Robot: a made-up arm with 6 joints. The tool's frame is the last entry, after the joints. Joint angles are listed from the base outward. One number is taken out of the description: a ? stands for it. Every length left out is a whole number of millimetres.
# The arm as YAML. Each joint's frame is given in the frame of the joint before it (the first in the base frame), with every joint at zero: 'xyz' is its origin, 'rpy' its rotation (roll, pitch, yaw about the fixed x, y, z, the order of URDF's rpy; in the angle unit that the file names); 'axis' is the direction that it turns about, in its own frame. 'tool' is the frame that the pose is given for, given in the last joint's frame.
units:
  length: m
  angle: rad
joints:
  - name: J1
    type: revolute
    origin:
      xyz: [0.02, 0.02, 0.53]
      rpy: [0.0, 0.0, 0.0]
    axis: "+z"
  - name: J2
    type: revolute
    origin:
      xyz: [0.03, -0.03, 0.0]
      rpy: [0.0, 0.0, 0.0]
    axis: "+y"
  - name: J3
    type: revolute
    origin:
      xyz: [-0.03, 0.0, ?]
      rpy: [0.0, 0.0, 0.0]
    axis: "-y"
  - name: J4
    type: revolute
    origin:
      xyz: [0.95, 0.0, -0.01]
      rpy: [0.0, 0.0, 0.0]
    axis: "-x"
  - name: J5
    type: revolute
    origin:
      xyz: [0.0, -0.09, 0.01]
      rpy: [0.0, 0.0, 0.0]
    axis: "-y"
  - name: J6
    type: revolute
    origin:
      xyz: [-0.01, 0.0, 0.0]
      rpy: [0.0, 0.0, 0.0]
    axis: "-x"
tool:
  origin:
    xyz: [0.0, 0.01, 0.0]
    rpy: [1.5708, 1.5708, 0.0]
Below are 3 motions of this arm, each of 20 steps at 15 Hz.
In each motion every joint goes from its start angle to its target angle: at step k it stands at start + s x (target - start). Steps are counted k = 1, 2, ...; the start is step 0. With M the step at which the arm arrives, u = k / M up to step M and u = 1 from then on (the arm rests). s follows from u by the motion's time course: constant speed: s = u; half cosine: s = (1 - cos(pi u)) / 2; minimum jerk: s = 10 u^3 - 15 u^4 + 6 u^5.
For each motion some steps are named. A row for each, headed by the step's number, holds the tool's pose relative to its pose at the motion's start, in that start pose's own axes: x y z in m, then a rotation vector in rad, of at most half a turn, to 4 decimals.
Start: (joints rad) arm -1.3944 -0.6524 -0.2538 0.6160 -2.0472 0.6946
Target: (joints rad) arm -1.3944 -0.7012 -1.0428 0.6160 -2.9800 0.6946
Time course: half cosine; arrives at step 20
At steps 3, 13, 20:
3: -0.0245 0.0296 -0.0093 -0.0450 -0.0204 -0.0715
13: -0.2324 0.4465 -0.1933 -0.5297 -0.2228 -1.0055
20: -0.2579 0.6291 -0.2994 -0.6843 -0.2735 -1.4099

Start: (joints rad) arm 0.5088 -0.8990 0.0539 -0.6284 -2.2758 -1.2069
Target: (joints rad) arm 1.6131 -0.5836 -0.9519 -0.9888 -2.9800 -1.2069
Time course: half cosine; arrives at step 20
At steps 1, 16, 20:
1: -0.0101 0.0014 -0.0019 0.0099 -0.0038 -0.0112
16: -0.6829 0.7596 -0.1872 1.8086 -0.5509 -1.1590
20: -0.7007 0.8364 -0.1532 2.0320 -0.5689 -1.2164

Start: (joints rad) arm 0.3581 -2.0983 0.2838 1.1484 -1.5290 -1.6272
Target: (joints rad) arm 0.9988 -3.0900 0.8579 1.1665 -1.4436 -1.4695
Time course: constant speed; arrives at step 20
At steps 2, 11, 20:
2: -0.2289 0.0426 0.1790 -0.0256 0.1490 -0.0323
11: -0.8691 0.2161 1.3346 -0.0735 0.8368 -0.0487
20: -0.6782 0.0511 2.6447 -0.0168 1.4991 0.1675

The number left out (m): 1.65
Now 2 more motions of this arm.
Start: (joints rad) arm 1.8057 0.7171 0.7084 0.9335 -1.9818 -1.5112
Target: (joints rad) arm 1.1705 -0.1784 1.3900 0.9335 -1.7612 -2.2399
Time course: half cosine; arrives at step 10
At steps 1, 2, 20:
1: -0.0648 0.0037 0.0383 -0.0167 0.0549 -0.0150
2: -0.2446 0.0176 0.1622 -0.0634 0.2158 -0.0560
20: -0.6975 0.1191 2.6186 -0.7378 2.3104 -0.2043

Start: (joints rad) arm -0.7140 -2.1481 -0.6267 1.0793 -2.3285 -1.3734
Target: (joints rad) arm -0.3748 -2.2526 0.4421 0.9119 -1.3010 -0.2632
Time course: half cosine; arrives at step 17
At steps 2, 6, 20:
2: -0.0349 0.0043 0.0145 -0.0603 -0.0234 -0.0237
6: -0.2805 0.0852 0.1309 -0.5037 -0.1451 -0.1162
20: -0.7585 0.7894 0.4883 -1.4433 0.1337 0.3611

